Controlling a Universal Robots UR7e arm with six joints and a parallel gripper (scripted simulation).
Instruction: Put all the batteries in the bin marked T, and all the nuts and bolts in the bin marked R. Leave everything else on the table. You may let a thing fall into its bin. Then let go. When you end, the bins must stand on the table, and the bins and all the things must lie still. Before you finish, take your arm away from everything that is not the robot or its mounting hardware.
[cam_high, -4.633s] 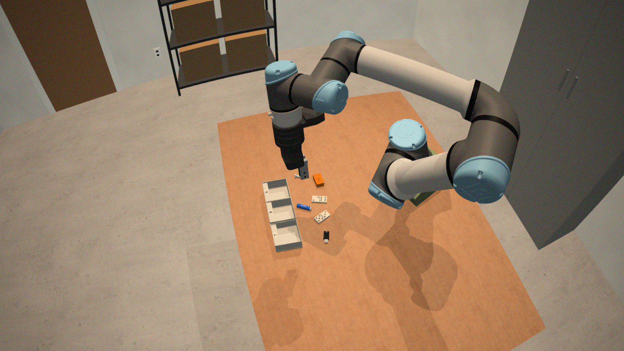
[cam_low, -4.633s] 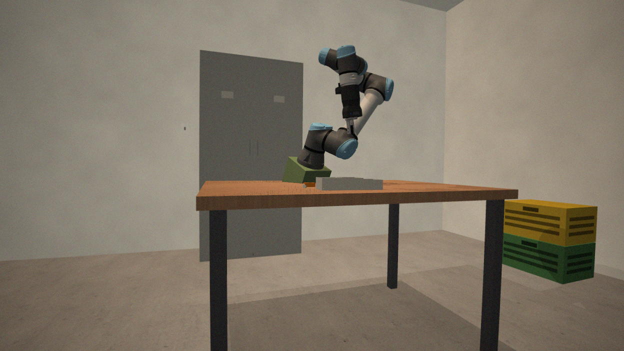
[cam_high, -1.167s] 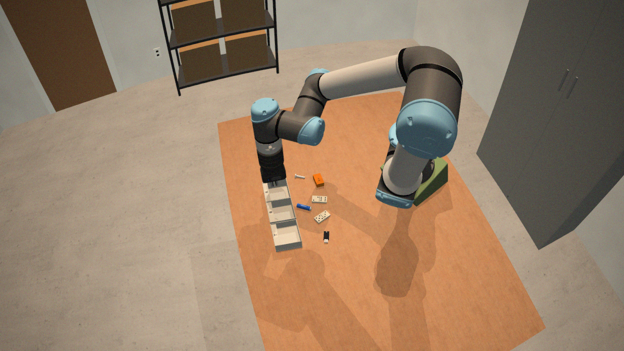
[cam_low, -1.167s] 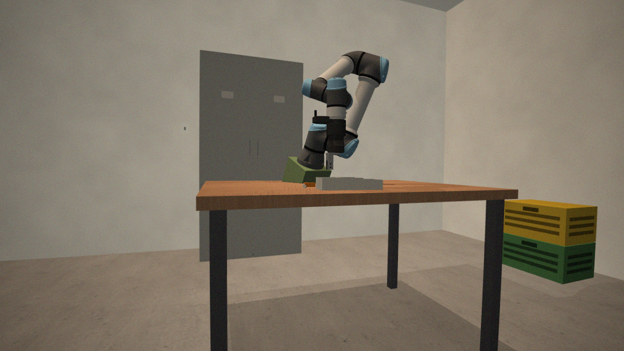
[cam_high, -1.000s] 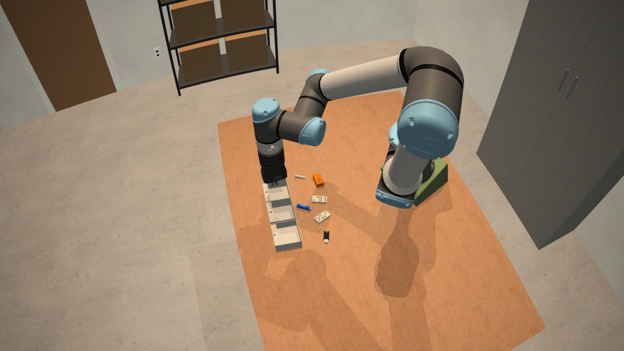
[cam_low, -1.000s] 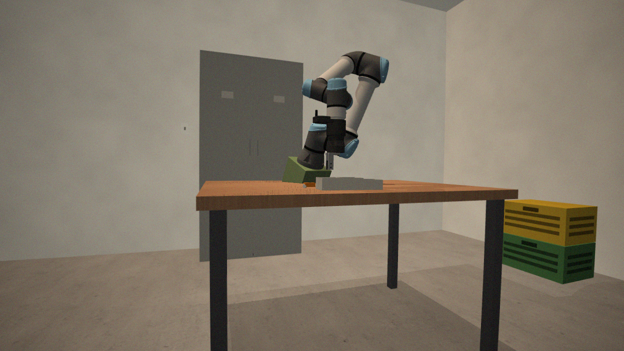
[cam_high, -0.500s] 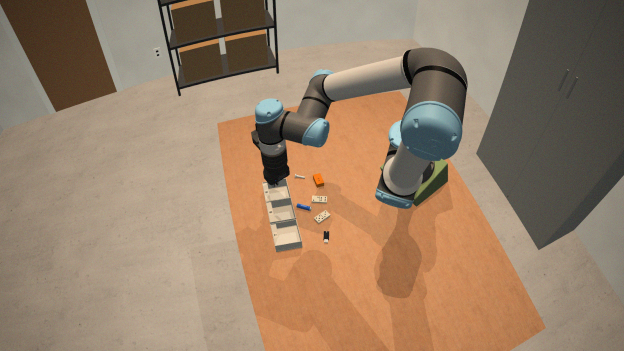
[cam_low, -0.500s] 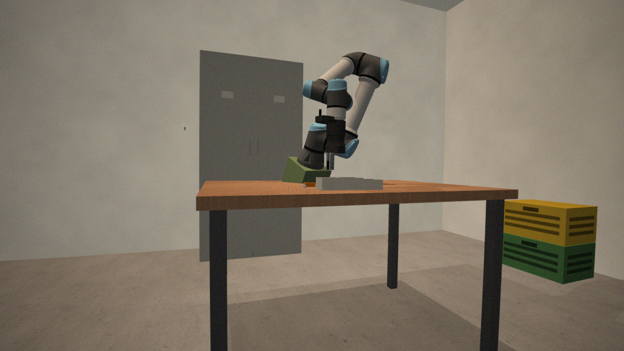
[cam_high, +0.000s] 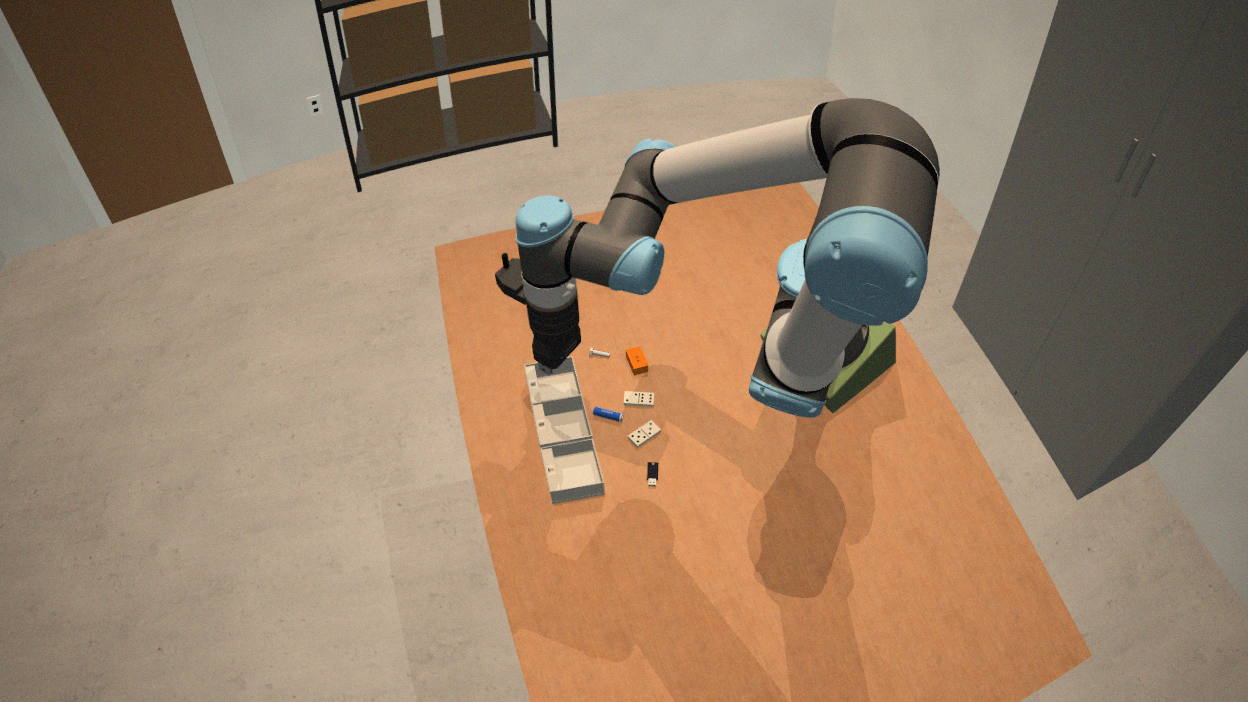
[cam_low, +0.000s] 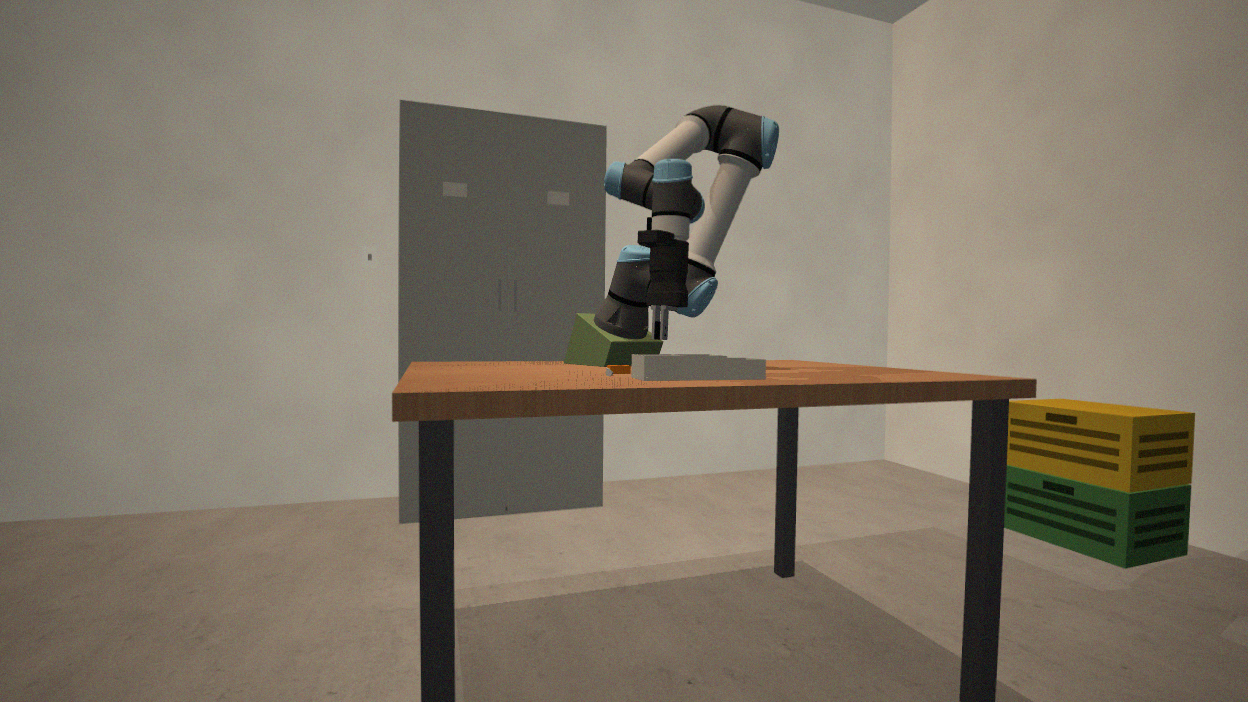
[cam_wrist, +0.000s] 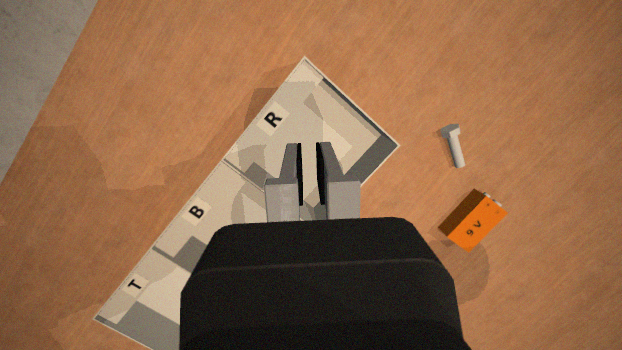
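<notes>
Right now my hand is 80 mm to the right of the grey bin row, 70 mm above it and 10 mm short of it. Also, from my hand: blue cylindrical battery: 90 mm below, 80 mm to the left, 70 mm behind; then grey bolt: 110 mm behind, 90 mm below, 50 mm to the right; then orange 9 V battery: 160 mm behind, 90 mm below, 20 mm to the right.
</notes>
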